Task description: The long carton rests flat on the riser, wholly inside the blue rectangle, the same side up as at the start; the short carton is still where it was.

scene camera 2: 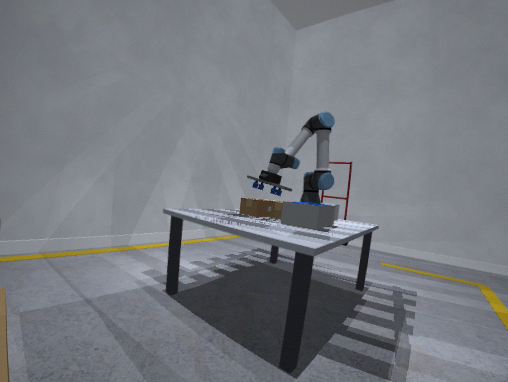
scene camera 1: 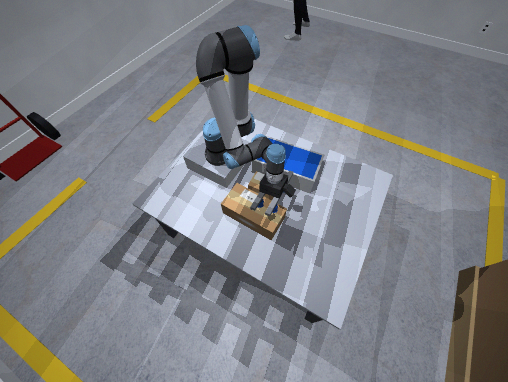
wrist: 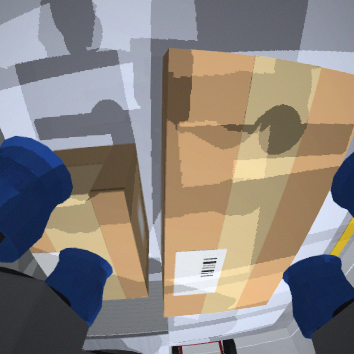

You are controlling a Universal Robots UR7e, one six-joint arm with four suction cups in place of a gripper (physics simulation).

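Pixels of known places: hand, tool point: [scene camera 2: 266, 191] [scene camera 1: 272, 197] [wrist: 197, 235]; arm's base, link origin: [scene camera 1: 218, 154].
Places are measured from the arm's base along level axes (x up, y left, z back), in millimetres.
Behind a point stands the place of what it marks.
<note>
The long carton [scene camera 1: 245, 212] {y -258, x -6, z -303 mm} [scene camera 2: 254, 206] {y -177, x -47, z -477 mm} [wrist: 220, 200] {y -183, x -6, z -372 mm} is brown with a tape strip and a white barcode label on top. It lies flat on the table [scene camera 1: 310, 285] {y -416, x -109, z -714 mm}. The short carton [scene camera 1: 256, 181] {y -69, x -6, z -272 mm} [wrist: 120, 240] {y -97, x -6, z -338 mm} stands beside it with a narrow gap, partly hidden by the cups in the wrist view. The grey riser [scene camera 2: 307, 216] {y 198, x -50, z -546 mm} stands on the table, with the blue rectangle [scene camera 1: 304, 159] {y 170, x 11, z -453 mm} on its top and no carton on it. My gripper [scene camera 1: 267, 205] {y -153, x 52, z -398 mm} [scene camera 2: 267, 188] {y -153, x 52, z -398 mm} [wrist: 200, 240] {y -153, x 52, z -398 mm} is open and holds nothing. Its four blue cups hang above the cartons, apart from them, and the tool bar looks tilted in scene camera 2.
The arm's grey base block [scene camera 1: 212, 170] {y -109, x -5, z -24 mm} stands at the table's back left corner, near the cartons. The riser is close to the short carton. A red hand truck [scene camera 1: 30, 157], a person's legs [scene camera 1: 299, 17] and a large brown box [scene camera 1: 492, 325] are off the table.
</note>
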